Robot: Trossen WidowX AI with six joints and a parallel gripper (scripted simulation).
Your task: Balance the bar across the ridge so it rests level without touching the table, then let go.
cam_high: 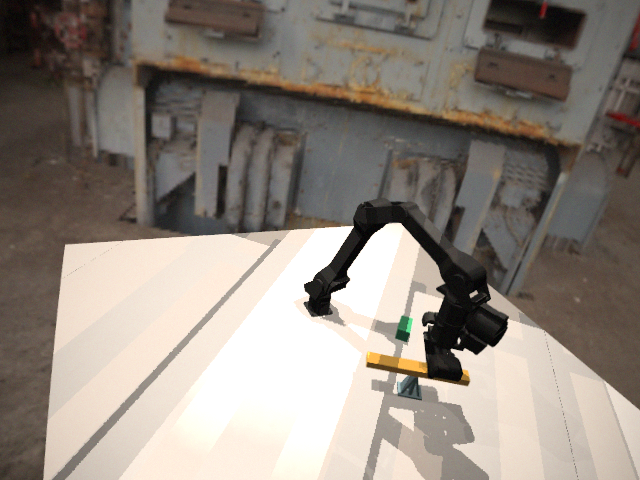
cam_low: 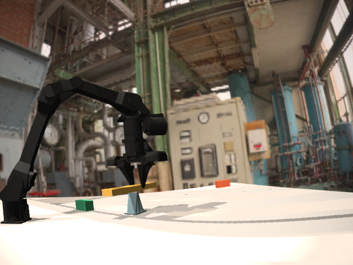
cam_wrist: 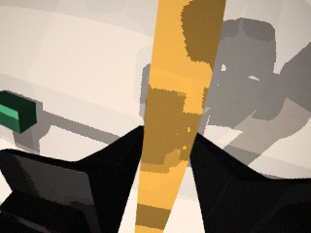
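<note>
My gripper tip is 10 mm past the bar and 20 mm to the left of it. Round my gripper tip: green block: 200 mm behind, 80 mm to the left, 50 mm below; red block: 390 mm ahead, 390 mm to the left, 50 mm below.
</note>
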